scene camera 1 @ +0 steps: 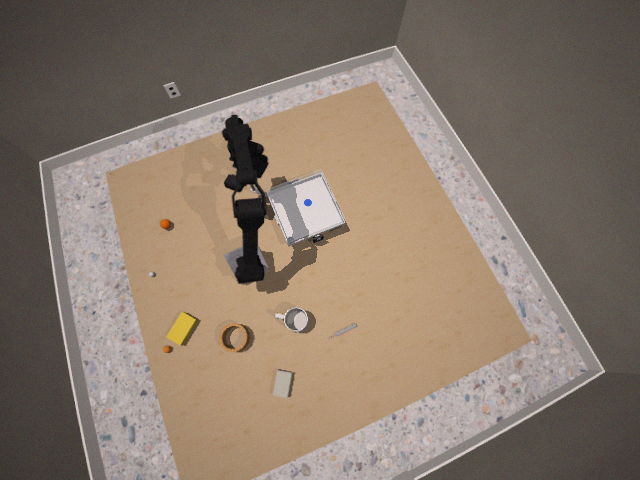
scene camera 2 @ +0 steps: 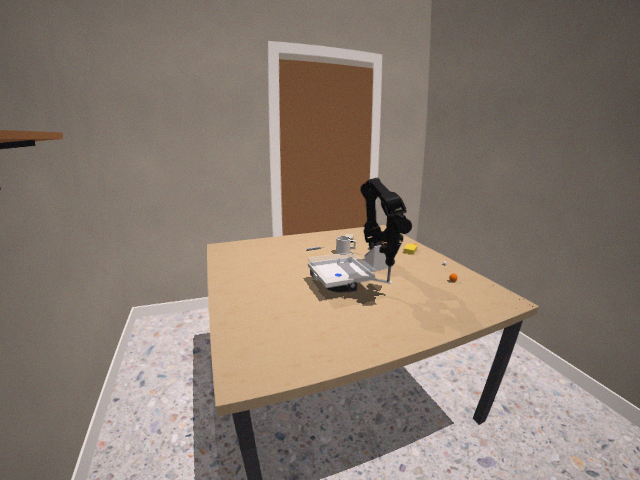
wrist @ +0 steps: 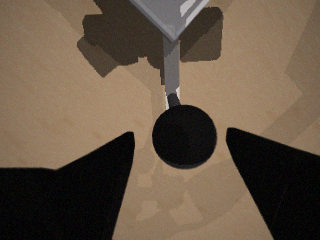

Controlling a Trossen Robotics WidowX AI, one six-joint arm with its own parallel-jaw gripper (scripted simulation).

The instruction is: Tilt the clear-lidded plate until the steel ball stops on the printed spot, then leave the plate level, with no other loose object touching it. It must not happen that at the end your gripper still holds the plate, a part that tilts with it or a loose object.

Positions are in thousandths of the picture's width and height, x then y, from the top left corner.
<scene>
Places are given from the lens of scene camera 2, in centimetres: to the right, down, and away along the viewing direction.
clear-lidded plate (scene camera 2: 520, 564): 5, 13, 124
</scene>
